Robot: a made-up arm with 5 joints. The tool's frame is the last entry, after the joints. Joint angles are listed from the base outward.
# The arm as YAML. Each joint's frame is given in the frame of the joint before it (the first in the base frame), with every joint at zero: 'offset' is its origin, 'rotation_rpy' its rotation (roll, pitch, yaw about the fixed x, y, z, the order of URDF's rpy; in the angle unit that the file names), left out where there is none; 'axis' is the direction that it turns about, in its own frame. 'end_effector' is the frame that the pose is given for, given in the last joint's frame.
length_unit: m
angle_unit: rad
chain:
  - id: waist
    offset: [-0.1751, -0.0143, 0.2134]
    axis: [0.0, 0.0, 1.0]
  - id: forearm
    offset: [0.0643, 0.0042, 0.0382]
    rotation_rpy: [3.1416, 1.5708, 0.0]
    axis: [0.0, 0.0, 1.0]
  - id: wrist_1
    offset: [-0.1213, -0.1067, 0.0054]
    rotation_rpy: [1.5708, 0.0, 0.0]
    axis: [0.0, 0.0, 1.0]
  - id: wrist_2
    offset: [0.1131, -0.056, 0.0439]
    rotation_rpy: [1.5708, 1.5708, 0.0]
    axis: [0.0, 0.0, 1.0]
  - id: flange
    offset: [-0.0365, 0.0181, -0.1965]
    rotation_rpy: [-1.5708, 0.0, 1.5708]
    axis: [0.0, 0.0, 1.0]
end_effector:
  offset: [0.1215, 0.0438, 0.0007]
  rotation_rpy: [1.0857, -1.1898, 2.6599]
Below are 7 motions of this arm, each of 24 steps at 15 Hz.
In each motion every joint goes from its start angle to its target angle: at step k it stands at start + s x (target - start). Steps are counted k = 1, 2, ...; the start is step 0. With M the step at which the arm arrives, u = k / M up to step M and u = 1 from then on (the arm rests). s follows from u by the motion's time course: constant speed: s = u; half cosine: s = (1 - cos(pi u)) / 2; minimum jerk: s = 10 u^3 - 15 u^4 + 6 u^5.
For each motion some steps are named. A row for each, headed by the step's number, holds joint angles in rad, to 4 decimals.
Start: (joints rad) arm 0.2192 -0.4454 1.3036 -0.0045 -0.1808
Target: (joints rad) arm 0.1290 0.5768 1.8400 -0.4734 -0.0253
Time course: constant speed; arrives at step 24
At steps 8, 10, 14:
8: 0.1891 -0.1047 1.4824 -0.1608 -0.1290
10: 0.1816 -0.0195 1.5271 -0.1999 -0.1160
14: 0.1666 0.1509 1.6165 -0.2780 -0.0901

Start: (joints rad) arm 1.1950 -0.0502 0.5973 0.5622 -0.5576
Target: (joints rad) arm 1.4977 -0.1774 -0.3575 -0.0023 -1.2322
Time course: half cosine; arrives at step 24
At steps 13, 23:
13: 1.3661 -0.1221 0.0576 0.2431 -0.9389
23: 1.4964 -0.1769 -0.3534 0.0001 -1.2293

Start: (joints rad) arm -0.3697 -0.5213 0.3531 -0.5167 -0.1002
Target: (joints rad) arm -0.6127 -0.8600 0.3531 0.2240 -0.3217
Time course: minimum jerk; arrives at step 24
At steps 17, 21, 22, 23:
17: -0.5757 -0.8084 0.3531 0.1112 -0.2880
21: -0.6088 -0.8546 0.3531 0.2121 -0.3181
22: -0.6115 -0.8583 0.3531 0.2202 -0.3206
23: -0.6125 -0.8598 0.3531 0.2235 -0.3215

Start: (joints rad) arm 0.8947 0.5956 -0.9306 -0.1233 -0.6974
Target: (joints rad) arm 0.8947 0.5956 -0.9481 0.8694 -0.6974
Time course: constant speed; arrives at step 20
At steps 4, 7, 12, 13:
4: 0.8947 0.5956 -0.9341 0.0752 -0.6974
7: 0.8947 0.5956 -0.9367 0.2241 -0.6974
12: 0.8947 0.5956 -0.9411 0.4723 -0.6974
13: 0.8947 0.5956 -0.9420 0.5220 -0.6974

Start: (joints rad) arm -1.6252 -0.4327 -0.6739 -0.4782 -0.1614
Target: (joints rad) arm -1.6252 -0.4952 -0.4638 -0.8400 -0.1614
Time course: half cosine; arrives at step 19
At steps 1, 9, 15, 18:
1: -1.6252 -0.4331 -0.6725 -0.4807 -0.1614
9: -1.6252 -0.4614 -0.5775 -0.6442 -0.1614
15: -1.6252 -0.4886 -0.4860 -0.8019 -0.1614
18: -1.6252 -0.4948 -0.4652 -0.8375 -0.1614

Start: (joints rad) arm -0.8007 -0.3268 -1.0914 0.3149 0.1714
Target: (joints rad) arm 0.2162 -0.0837 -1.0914 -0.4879 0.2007
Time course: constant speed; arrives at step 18
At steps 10, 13, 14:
10: -0.2358 -0.1917 -1.0914 -0.1311 0.1877
13: -0.0663 -0.1512 -1.0914 -0.2649 0.1926
14: -0.0098 -0.1377 -1.0914 -0.3095 0.1942

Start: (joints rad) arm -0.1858 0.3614 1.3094 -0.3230 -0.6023
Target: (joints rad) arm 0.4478 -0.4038 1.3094 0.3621 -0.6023
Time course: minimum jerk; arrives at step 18
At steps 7, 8, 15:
7: 0.0033 0.1330 1.3094 -0.1185 -0.6023
8: 0.0655 0.0579 1.3094 -0.0512 -0.6023
15: 0.4253 -0.3766 1.3094 0.3378 -0.6023

